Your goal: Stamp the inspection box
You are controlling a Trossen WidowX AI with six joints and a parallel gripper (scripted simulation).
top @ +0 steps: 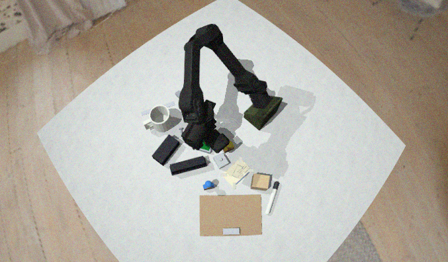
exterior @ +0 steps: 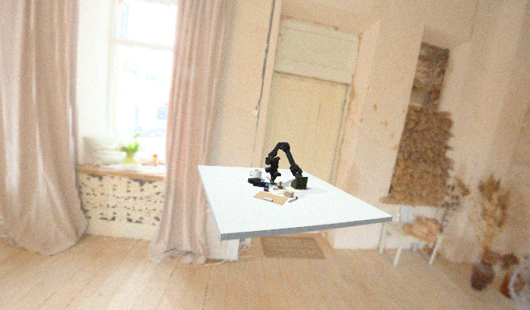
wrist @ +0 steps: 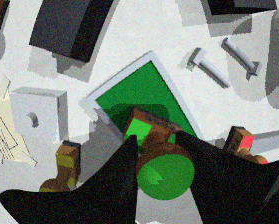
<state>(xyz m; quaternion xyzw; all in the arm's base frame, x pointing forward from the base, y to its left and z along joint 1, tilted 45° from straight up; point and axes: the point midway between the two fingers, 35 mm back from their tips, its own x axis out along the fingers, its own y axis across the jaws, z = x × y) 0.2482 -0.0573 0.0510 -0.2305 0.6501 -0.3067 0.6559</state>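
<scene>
The ink pad lies 3 cm below my gripper tip. Also, from my gripper tip: cream card (2 cm ahead, 17 cm to the left, 4 cm below); then yellow stamp (3 cm behind, 9 cm to the left, 2 cm below); then red stamp (5 cm behind, 9 cm to the right, 2 cm below).
</scene>
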